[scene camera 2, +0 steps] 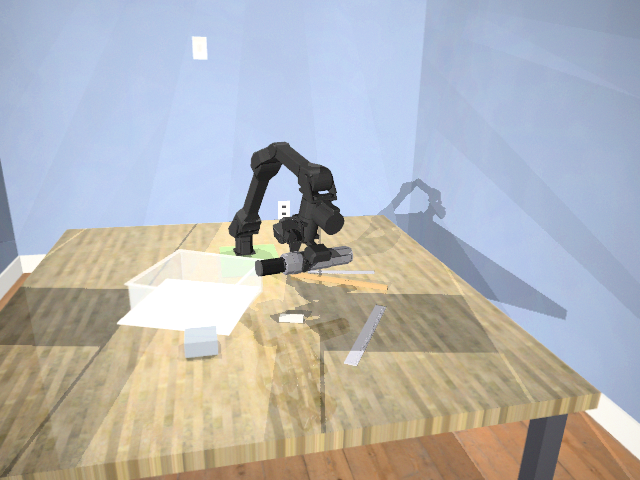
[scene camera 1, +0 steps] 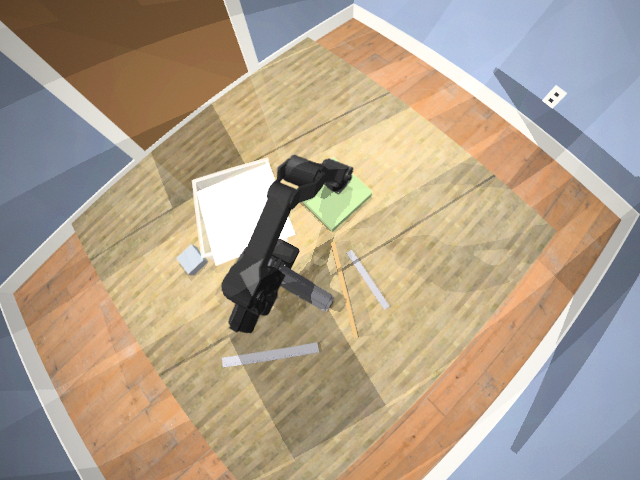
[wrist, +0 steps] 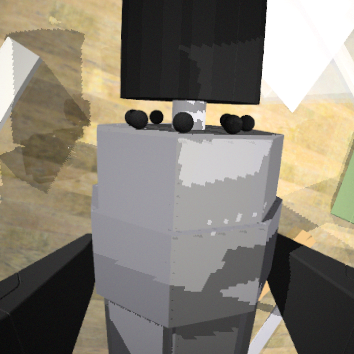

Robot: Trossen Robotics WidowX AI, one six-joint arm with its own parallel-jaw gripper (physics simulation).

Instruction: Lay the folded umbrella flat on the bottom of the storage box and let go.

The gripper holds a folded umbrella, clear of everything else. The table carries a storage box and a small white piece.
The gripper also shows in scene camera 1 and in the wrist view.
